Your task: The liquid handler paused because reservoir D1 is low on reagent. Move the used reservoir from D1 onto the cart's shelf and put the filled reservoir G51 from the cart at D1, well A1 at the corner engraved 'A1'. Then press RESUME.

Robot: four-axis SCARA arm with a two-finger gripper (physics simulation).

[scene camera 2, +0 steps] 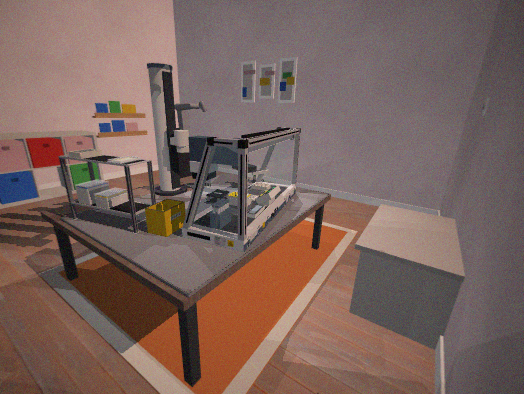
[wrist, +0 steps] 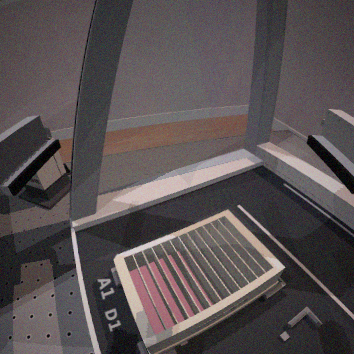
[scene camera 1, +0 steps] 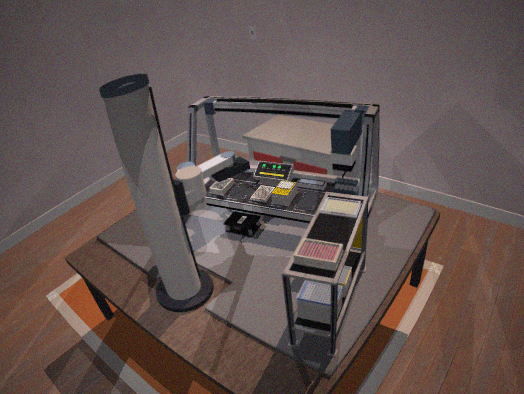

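Pixels of known places: gripper, fingertip midpoint: [scene camera 2: 261,169] [wrist: 179,122]; arm's base, link origin: [scene camera 2: 170,190] [scene camera 1: 184,290].
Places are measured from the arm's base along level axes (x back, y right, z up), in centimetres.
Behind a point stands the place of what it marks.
Note:
The used reservoir [scene camera 1: 221,187] {z 9.3, x -59.6, y -31.7 cm} [wrist: 200,277] {z 8.4, x -62.9, y -33.9 cm} sits at D1 at the deck's left end. In the wrist view pink liquid shows in its channels nearest the engraved "A1" [wrist: 105,289] {z 6.3, x -54.3, y -35.8 cm} and "D1" [wrist: 113,320] {z 6.3, x -54.8, y -32.7 cm}; the others look grey. My gripper [wrist: 179,122] {z 21.3, x -61.9, y -35.6 cm} is open and empty, its fingers wide apart at the left and right of the wrist view, beyond the reservoir's far side. A reservoir with pink channels [scene camera 1: 318,251] {z 39.1, x -11.8, y 59.1 cm} stands on the top of the cart [scene camera 1: 289,310] {z 20.8, x -1.2, y 54.7 cm} [scene camera 2: 130,200] {z 19.1, x -47.9, y 57.9 cm}, at its front end; its label is unreadable. The RESUME lettering does not show.
The gantry frame [scene camera 1: 373,150] {z 33.7, x -89.0, y 41.9 cm} [scene camera 2: 243,195] {z 28.6, x -102.7, y 39.2 cm} rises around the deck, with a dark pipetting head [scene camera 1: 346,131] {z 49.6, x -70.1, y 37.9 cm} at right. A lit screen [scene camera 1: 273,171] {z 12.8, x -81.2, y -12.7 cm} stands behind the deck. A black stand [scene camera 1: 242,223] {z 6.3, x -43.3, y -3.3 cm} sits before it. A yellow bin [scene camera 2: 165,218] {z 11.3, x -63.8, y 50.6 cm} stands beside the cart.

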